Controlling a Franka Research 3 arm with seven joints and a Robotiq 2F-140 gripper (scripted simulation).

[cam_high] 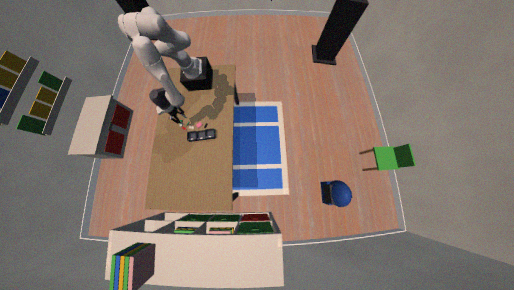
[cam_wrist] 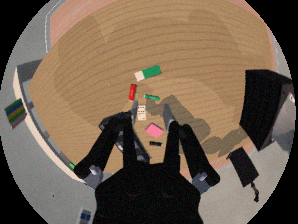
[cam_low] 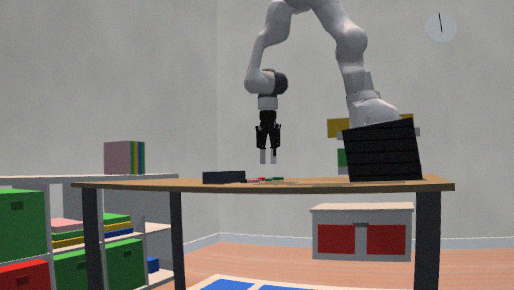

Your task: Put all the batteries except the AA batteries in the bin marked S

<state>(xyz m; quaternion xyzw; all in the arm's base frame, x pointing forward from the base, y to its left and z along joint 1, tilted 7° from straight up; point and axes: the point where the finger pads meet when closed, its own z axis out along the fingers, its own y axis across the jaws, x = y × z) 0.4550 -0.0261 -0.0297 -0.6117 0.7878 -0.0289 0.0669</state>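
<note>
Right now the green battery is 10 cm below my hand. Round my hand: green-and-white battery: 10 cm below, 7 cm to the right, 1 cm ahead; white spotted tile: 10 cm below, 5 cm to the left, 4 cm ahead; red battery: 10 cm below, 5 cm ahead, 2 cm to the right.
</note>
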